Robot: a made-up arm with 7 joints. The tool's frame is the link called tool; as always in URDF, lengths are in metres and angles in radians.
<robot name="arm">
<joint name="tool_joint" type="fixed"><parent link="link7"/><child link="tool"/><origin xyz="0 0 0"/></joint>
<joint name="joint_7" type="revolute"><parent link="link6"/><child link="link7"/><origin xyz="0.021 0.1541 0.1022" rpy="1.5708 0 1.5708"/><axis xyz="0 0 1"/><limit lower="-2.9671" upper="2.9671" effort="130" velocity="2.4"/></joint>
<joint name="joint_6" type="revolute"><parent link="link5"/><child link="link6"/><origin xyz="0 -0.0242 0.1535" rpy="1.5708 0 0"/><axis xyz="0 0 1"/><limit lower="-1.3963" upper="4.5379" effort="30" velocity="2.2"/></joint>
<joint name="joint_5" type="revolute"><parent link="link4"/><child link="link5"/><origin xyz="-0.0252 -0.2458 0.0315" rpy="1.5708 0 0"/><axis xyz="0 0 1"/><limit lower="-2.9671" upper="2.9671" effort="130" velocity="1.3"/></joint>
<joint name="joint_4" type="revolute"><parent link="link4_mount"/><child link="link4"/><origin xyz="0.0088 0.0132 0.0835" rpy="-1.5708 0 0"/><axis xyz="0 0 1"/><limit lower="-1.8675" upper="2.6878" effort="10" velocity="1.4"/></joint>
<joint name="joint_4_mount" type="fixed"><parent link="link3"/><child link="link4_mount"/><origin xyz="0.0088 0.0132 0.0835"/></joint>
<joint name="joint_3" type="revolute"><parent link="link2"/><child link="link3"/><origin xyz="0 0.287 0.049" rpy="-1.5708 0 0"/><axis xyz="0 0 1"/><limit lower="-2.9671" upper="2.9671" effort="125" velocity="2"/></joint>
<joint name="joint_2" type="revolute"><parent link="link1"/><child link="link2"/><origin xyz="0 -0.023 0.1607" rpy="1.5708 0 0"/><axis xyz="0 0 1"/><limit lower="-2.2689" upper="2.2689" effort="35" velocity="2.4"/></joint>
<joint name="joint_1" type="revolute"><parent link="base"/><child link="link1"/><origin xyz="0 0 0.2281"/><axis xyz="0 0 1"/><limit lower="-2.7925" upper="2.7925" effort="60" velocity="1.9"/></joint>
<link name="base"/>
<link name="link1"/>
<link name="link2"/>
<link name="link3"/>
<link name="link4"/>
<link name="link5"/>
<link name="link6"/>
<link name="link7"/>
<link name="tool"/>
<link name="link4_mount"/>
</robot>
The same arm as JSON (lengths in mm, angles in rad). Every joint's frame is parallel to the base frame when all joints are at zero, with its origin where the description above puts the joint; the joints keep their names.
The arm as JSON. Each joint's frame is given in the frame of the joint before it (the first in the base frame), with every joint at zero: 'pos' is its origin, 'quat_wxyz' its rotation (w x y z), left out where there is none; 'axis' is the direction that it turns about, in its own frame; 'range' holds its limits. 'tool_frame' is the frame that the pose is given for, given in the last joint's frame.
{
  "length_unit": "mm",
  "angle_unit": "rad",
  "joints": [
    {
      "joint": "joint_1",
      "pos": [
        0.0,
        0.0,
        228.1
      ],
      "axis": [
        0.0,
        0.0,
        1.0
      ],
      "range": [
        -2.7925,
        2.7925
      ]
    },
    {
      "joint": "joint_2",
      "pos": [
        0.0,
        -23.0,
        160.7
      ],
      "axis": [
        0.0,
        -1.0,
        0.0
      ],
      "range": [
        -2.2689,
        2.2689
      ]
    },
    {
      "joint": "joint_3",
      "pos": [
        0.0,
        -49.0,
        287.0
      ],
      "axis": [
        0.0,
        0.0,
        1.0
      ],
      "range": [
        -2.9671,
        2.9671
      ]
    },
    {
      "joint": "joint_4",
      "pos": [
        17.6,
        26.4,
        167.0
      ],
      "axis": [
        0.0,
        1.0,
        0.0
      ],
      "range": [
        -1.8675,
        2.6878
      ]
    },
    {
      "joint": "joint_5",
      "pos": [
        -25.2,
        31.5,
        245.8
      ],
      "axis": [
        0.0,
        0.0,
        1.0
      ],
      "range": [
        -2.9671,
        2.9671
      ]
    },
    {
      "joint": "joint_6",
      "pos": [
        0.0,
        -24.2,
        153.5
      ],
      "axis": [
        0.0,
        -1.0,
        0.0
      ],
      "range": [
        -1.3963,
        4.5379
      ]
    },
    {
      "joint": "joint_7",
      "pos": [
        21.0,
        -102.2,
        154.1
      ],
      "axis": [
        1.0,
        0.0,
        0.0
      ],
      "range": [
        -2.9671,
        2.9671
      ]
    }
  ],
  "tool_frame": {
    "pos": [
      0.0,
      0.0,
      0.0
    ],
    "quat_wxyz": [
      0.000003,
      -0.707101,
      0.0,
      -0.707103
    ]
  }
}

